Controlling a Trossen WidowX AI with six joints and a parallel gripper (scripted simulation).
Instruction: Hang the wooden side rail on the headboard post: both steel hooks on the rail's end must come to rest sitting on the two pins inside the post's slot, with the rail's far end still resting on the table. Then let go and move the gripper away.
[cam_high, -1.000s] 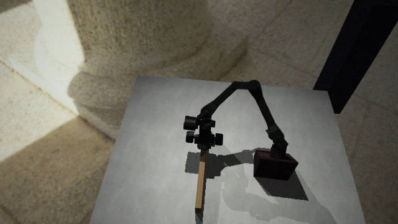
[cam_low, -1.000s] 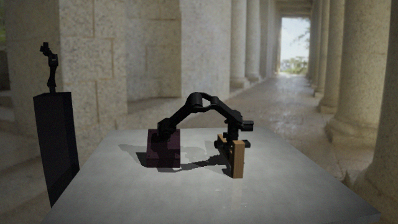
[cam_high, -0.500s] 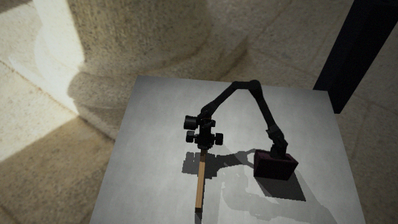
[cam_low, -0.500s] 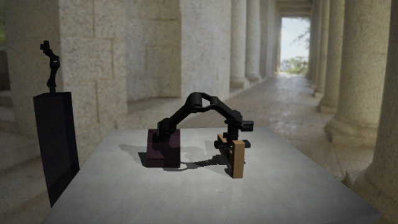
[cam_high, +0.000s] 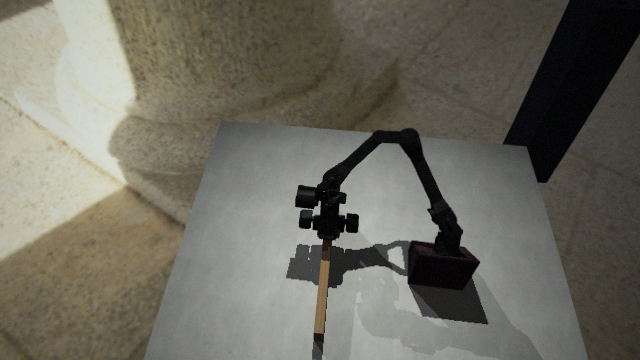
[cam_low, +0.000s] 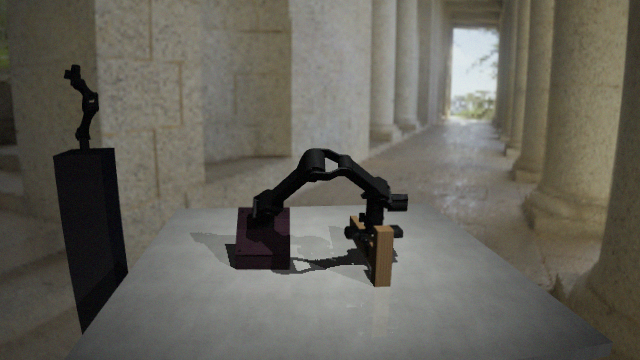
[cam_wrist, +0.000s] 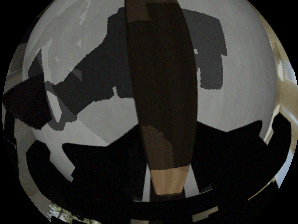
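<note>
The wooden headboard post lies 120 mm to the right of my gripper tip, 40 mm above it and 10 mm behind it.
</note>
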